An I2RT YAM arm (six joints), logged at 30 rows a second.
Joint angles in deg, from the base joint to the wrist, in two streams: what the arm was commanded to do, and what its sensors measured. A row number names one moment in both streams.
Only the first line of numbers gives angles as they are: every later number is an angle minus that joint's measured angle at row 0.
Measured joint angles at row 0:
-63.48 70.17 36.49 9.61 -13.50 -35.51
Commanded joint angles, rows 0 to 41:
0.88 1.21 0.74 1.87 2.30 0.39
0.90 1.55 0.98 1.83 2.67 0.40
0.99 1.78 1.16 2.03 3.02 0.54
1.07 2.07 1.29 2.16 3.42 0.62
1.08 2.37 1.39 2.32 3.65 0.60
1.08 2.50 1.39 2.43 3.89 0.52
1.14 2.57 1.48 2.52 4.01 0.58
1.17 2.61 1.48 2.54 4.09 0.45
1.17 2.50 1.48 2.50 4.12 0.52
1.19 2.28 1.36 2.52 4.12 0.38
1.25 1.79 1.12 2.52 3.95 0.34
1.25 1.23 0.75 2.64 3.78 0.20
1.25 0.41 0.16 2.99 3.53 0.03
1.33 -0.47 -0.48 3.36 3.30 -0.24
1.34 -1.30 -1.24 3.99 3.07 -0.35
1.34 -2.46 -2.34 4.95 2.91 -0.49
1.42 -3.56 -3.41 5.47 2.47 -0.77
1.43 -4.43 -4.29 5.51 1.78 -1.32
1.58 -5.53 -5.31 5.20 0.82 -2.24
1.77 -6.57 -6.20 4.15 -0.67 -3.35
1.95 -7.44 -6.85 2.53 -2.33 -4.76
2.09 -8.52 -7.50 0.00 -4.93 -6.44
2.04 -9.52 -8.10 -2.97 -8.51 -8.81
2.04 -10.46 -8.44 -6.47 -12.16 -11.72
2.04 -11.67 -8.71 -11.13 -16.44 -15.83
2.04 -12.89 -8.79 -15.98 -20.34 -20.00
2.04 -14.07 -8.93 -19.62 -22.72 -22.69
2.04 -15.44 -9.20 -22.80 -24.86 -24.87
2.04 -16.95 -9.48 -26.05 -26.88 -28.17
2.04 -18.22 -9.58 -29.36 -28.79 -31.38
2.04 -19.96 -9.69 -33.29 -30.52 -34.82
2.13 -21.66 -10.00 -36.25 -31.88 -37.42
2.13 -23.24 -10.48 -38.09 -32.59 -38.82
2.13 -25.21 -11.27 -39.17 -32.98 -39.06
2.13 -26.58 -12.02 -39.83 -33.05 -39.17
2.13 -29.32 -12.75 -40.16 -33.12 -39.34
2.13 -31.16 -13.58 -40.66 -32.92 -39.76
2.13 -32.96 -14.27 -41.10 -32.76 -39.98
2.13 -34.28 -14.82 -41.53 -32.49 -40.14
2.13 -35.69 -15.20 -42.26 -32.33 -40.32
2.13 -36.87 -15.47 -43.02 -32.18 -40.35
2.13 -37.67 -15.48 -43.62 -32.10 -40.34
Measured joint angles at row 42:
1.99 -35.49 -14.73 -38.60 -29.81 -36.72
